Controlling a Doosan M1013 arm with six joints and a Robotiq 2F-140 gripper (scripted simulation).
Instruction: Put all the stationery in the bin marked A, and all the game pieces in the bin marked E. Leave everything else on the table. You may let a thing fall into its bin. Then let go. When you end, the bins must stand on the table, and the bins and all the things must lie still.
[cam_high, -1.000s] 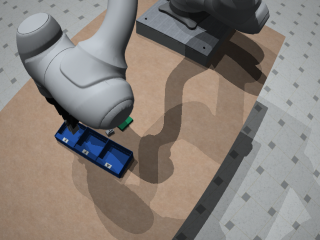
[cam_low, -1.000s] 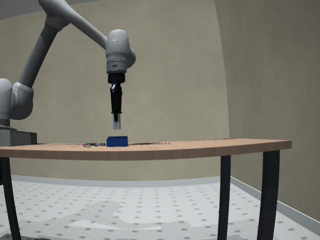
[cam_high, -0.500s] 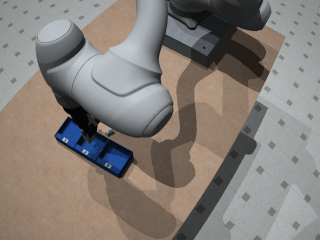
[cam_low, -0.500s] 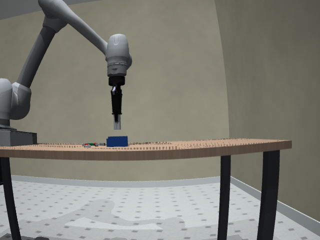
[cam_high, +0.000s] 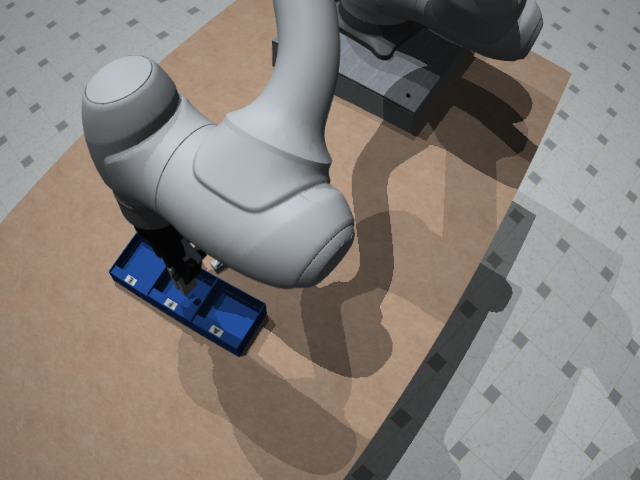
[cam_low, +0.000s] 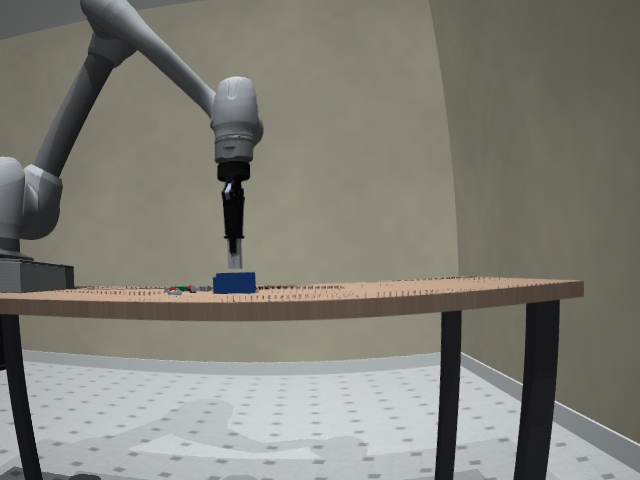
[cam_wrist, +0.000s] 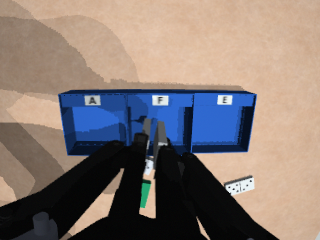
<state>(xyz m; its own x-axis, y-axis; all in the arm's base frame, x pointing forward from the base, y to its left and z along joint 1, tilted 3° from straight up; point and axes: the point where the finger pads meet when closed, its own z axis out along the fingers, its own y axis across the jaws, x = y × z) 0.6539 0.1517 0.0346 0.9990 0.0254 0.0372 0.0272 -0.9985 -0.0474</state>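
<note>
The blue three-compartment bin lies 60 mm below my hand and 10 mm to the right of it. Also, from my hand: green flat block 130 mm behind, 80 mm below; then red thing 110 mm behind, 100 mm to the right, 80 mm below; then grey clip-like piece 80 mm behind, 70 mm below, 10 mm to the right.
</note>
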